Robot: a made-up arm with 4 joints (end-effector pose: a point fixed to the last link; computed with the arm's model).
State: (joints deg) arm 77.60 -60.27 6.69 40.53
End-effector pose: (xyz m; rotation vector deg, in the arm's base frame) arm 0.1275 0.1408 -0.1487 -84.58 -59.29 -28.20
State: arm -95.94 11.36 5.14 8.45
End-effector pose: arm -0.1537 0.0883 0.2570 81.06 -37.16 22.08
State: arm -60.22 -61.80 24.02 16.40
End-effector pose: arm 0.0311 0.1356 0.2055 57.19 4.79 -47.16
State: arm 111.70 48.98 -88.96 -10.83
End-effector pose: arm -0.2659 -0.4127 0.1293 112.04 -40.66 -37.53
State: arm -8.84 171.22 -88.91 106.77
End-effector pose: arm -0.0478 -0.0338 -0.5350 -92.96 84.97 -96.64
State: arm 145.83 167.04 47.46 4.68
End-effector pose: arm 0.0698 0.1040 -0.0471 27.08 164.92 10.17
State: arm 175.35 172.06 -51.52 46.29
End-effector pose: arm -0.0130 0.3812 0.4053 15.50 133.75 80.27
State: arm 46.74 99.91 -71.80 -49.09
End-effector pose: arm -0.3125 -0.2684 -0.1382 130.36 -8.50 -82.79
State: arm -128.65 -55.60 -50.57 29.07
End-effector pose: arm 0.2023 0.1829 0.4650 66.53 32.35 3.37
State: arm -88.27 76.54 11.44 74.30
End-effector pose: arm -0.2307 0.0738 0.0850 122.44 -69.85 18.76
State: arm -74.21 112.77 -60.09 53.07
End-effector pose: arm -0.3042 0.4409 -0.2028 24.98 -139.26 40.71
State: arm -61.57 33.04 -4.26 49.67
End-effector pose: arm -0.2211 0.2549 0.2148 60.12 -50.92 11.89
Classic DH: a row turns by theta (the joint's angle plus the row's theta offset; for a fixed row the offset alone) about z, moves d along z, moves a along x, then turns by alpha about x. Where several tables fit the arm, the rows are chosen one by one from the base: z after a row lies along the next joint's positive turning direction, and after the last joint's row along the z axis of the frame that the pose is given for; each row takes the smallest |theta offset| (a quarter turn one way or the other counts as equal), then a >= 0, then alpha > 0; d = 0 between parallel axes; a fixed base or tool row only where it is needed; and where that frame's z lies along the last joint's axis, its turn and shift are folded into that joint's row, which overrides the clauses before.
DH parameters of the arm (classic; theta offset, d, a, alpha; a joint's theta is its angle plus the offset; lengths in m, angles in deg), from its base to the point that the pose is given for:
base (fixed): 90 0.043 0.102 -90
joint 1: 0 0.027 0.032 90
joint 2: 0 -0.275 -0.026 90
joint 3: -54.24 0.1574 -0.0905 59.71
joint 4: 60 -0.479 -0.0196 -137.37
tool (fixed): -8.72 -0.0741 0 0

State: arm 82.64 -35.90 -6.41 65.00
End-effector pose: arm 0.1004 0.0802 -0.2481 -92.89 -66.52 -2.33
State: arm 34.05 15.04 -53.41 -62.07
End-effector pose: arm -0.2095 0.2217 -0.3661 -115.90 93.17 33.61
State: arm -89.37 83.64 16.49 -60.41
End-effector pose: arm -0.1331 0.0389 -0.0130 -18.27 -87.15 108.46
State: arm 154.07 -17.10 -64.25 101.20
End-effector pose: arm 0.0531 -0.4051 0.2531 124.86 26.68 -84.49
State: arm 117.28 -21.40 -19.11 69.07
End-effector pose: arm 0.0508 -0.1727 -0.2060 -130.93 -56.46 34.53
